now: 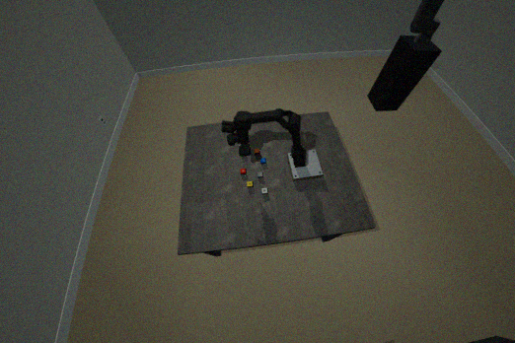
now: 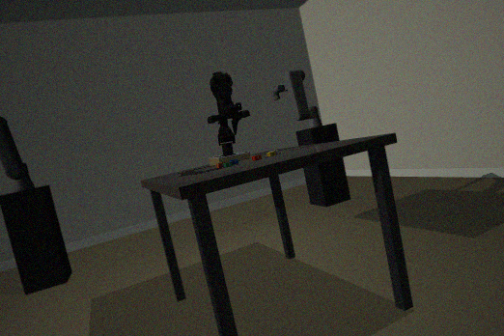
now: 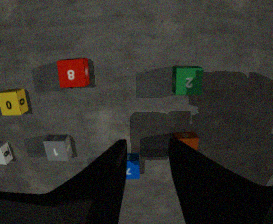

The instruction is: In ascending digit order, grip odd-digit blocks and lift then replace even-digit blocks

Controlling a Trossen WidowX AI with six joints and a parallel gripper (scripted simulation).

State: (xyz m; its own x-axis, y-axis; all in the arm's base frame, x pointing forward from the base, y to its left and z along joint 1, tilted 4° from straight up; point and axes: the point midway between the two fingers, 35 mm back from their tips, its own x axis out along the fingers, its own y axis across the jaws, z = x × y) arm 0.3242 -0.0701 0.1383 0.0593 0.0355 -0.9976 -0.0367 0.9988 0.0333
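The green block lies 2 cm ahead of my gripper tip, 6 cm to the right of it and 12 cm below it. The rest, counted from my gripper tip: red block 3 cm ahead, 8 cm to the left, 12 cm below; then orange block 7 cm behind, 6 cm to the right, 12 cm below; then blue block 11 cm behind, 1 cm to the left, 12 cm below.
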